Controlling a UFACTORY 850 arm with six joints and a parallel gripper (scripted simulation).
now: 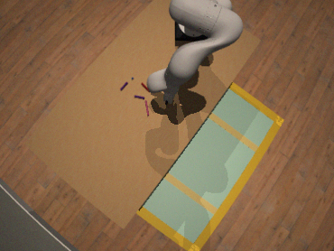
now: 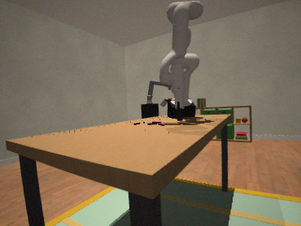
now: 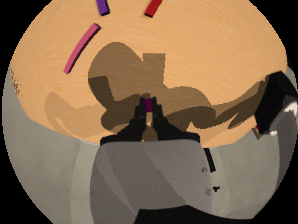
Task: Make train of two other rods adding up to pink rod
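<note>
My gripper is now 20 mm above the magenta rod. From my hand the other things lie so: red rod 50 mm ahead, 150 mm to the right, 30 mm below; then tiny blue rod 80 mm ahead, 240 mm to the right, 30 mm below; then pink rod 130 mm ahead, 50 mm to the right, 30 mm below.
</note>
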